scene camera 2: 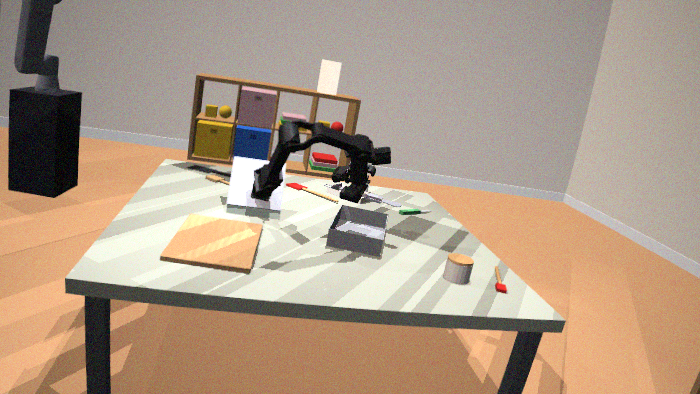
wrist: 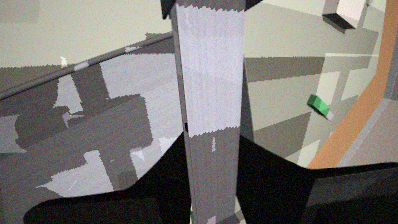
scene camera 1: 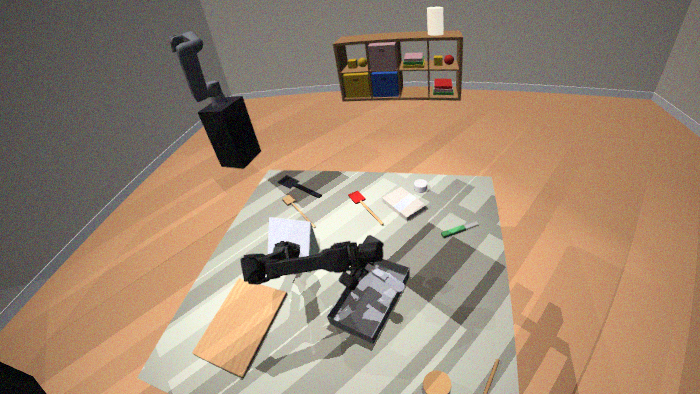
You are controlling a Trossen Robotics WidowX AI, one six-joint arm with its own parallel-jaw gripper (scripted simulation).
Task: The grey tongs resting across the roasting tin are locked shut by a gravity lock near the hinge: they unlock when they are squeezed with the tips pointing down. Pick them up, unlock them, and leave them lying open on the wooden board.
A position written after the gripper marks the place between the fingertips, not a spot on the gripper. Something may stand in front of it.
In view: the gripper (scene camera 2: 357,201), a lidded jar (scene camera 2: 458,268), a slab (scene camera 1: 402,202) and a wooden board (scene camera 1: 231,341).
The gripper also shows in the wrist view (wrist: 204,133). The wooden board is seen too in scene camera 2 (scene camera 2: 222,244). The wrist view misses the lidded jar: it is out of frame.
